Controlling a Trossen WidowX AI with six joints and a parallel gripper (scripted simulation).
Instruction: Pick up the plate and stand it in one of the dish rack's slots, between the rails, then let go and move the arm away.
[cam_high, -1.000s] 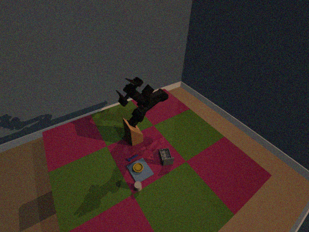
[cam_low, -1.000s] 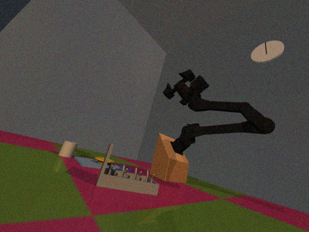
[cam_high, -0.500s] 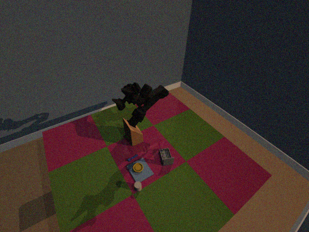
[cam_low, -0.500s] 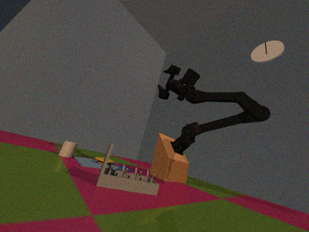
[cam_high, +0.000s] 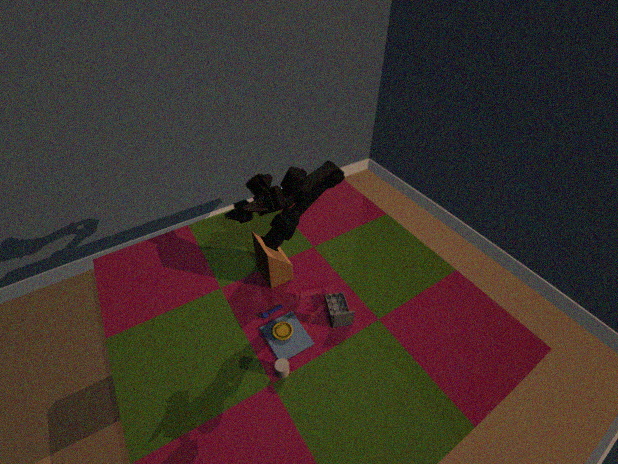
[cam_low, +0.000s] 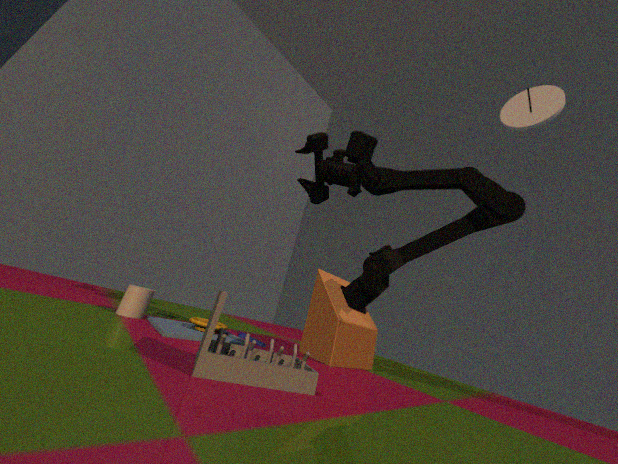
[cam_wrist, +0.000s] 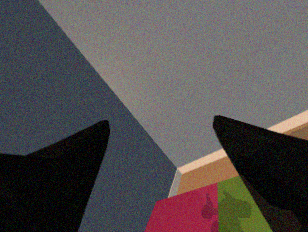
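The yellow plate lies 46 cm below my gripper tip, 11 cm ahead of it and 6 cm to the left of it. The rest, counted from my gripper tip: cream cup 46 cm below, 23 cm ahead, 1 cm to the left; blue spoon 48 cm below, 6 cm to the left, 1 cm ahead; pale blue mat 48 cm below, 13 cm ahead, 7 cm to the left.
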